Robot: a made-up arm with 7 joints. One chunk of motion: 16 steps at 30 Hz.
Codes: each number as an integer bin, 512 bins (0 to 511) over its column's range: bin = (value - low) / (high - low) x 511, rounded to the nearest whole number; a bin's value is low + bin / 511 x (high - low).
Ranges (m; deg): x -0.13..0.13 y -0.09..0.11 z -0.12..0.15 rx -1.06..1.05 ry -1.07..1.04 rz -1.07..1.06
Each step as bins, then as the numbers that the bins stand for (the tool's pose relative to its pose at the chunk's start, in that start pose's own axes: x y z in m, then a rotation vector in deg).
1 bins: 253 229 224 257 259 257
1 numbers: -0.0013 -0.0004 -0.0016 0.00 0.00 0.00
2 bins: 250 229 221 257 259 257
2 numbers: -0.0028 -0.0004 -0.0032 0.00 0.00 0.00
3 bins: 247 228 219 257 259 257
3 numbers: -0.0043 -0.0008 -0.0043 0.00 0.00 0.00
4 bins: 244 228 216 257 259 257
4 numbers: -0.0059 -0.0008 -0.0059 0.00 0.00 0.00
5 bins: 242 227 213 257 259 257
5 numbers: -0.0069 -0.0012 -0.0075 0.00 0.00 0.00
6 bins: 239 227 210 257 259 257
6 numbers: -0.0084 -0.0012 -0.0090 0.00 0.00 0.00
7 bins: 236 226 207 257 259 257
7 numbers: -0.0099 -0.0015 -0.0106 0.00 0.00 0.00
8 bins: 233 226 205 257 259 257
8 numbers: -0.0114 -0.0015 -0.0117 0.00 0.00 0.00
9 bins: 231 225 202 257 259 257
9 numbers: -0.0125 -0.0019 -0.0133 0.00 0.00 0.00
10 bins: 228 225 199 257 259 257
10 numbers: -0.0140 -0.0019 -0.0149 0.00 0.00 0.00
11 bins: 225 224 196 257 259 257
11 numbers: -0.0155 -0.0023 -0.0164 0.00 0.00 0.00
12 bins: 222 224 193 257 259 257
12 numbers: -0.0170 -0.0023 -0.0180 0.00 0.00 0.00
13 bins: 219 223 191 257 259 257
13 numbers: -0.0186 -0.0027 -0.0191 0.00 0.00 0.00
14 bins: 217 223 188 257 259 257
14 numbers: -0.0196 -0.0027 -0.0207 0.00 0.00 0.00
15 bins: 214 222 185 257 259 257
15 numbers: -0.0211 -0.0031 -0.0223 0.00 0.00 0.00
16 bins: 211 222 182 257 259 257
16 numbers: -0.0226 -0.0031 -0.0238 0.00 0.00 0.00
